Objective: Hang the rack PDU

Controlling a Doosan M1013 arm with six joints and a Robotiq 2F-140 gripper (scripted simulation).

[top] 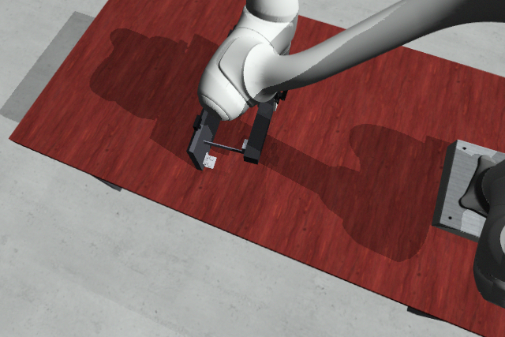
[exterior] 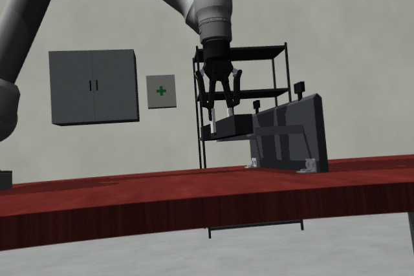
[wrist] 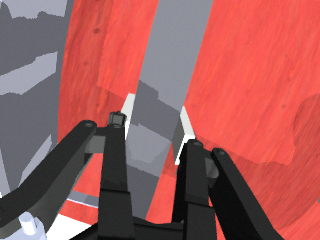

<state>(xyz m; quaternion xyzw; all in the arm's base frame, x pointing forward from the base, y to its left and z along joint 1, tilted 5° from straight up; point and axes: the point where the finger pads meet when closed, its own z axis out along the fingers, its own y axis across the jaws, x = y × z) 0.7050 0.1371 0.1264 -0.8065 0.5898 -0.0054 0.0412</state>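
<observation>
Right now the rack PDU is 20 mm below my hand, 20 mm ahead of it and 10 mm to the left of it. Round my hand: dark upright panel: 150 mm ahead, 60 mm below, 50 mm to the left.
</observation>
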